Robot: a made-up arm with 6 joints. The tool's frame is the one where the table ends.
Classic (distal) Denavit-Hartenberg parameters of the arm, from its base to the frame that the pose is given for. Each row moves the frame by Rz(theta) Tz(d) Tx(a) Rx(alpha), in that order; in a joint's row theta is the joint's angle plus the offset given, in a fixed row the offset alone. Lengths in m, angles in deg.
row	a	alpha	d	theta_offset
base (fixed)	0	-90	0.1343	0
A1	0.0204	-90	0.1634	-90
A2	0.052	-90	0.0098	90
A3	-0.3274	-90	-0.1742	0
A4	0.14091	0	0	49.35
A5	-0.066	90	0.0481	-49.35
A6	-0.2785	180	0	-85.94
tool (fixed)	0	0	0.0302	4.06
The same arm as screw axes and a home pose.
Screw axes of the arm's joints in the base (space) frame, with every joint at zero. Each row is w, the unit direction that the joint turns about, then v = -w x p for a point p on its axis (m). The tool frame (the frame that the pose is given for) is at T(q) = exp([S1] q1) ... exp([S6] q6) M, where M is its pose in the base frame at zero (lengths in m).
S1: w 0 1 0 v -0.1343 0 0
S2: w 1 0 0 v 0 0.1547 -0.1634
S3: w 0 0 -1 v -0.1114 0.0098 0
S4: w -1 0 0 v 0 -0.3289 0.4388
S5: w -1 0 0 v 0 -0.4358 0.347
S6: w 0 0 -1 v -0.413 -0.0383 0
M: xyz -0.3161 0.4327 0.466 (m) quaternion w x y z 1 0 0 0

